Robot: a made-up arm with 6 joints.
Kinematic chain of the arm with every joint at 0, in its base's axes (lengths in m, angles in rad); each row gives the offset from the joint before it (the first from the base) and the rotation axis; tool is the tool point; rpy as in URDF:
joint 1: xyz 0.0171 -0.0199 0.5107 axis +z
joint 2: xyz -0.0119 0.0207 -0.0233 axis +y
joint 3: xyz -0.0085 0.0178 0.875 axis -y
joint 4: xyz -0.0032 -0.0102 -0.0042 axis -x
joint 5: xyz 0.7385 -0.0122 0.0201 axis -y
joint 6: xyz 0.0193 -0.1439 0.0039 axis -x
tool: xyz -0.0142 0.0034 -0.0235 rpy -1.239 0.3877 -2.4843
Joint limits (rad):
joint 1: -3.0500..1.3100
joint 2: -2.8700..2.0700
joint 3: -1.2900..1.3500
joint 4: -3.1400..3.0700
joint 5: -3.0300..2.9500
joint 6: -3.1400..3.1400
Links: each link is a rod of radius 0.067 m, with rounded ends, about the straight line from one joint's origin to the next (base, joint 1, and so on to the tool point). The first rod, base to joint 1, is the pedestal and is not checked.
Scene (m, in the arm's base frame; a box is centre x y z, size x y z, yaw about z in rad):
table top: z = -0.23
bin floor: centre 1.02 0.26 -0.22 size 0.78 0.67 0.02 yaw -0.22
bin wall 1: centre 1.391 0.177 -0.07 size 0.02 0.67 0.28 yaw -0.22
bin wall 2: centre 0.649 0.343 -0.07 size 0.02 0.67 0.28 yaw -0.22
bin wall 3: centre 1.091 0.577 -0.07 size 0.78 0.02 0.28 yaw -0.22
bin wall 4: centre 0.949 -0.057 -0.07 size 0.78 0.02 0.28 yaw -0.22
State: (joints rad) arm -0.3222 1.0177 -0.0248 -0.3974 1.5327 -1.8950
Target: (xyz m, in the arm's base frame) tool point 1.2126 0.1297 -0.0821
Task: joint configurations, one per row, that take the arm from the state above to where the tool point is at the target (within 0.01 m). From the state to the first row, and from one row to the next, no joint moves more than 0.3 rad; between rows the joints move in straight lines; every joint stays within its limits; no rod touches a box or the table.
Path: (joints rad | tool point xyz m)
1: -0.0544 1.0878 0.1053 -0.3777 1.5291 -1.8843 | 1.1440 -0.1879 0.2848
2: 0.2133 1.1580 0.2354 -0.3580 1.5254 -1.8736 | 1.2126 0.1297 0.2547
3: 0.2136 1.3305 0.3437 -0.3389 1.5214 -1.8658 | 1.2256 0.1325 0.0884
4: 0.2139 1.5029 0.4519 -0.3197 1.5174 -1.8580 | 1.2126 0.1297 -0.0821

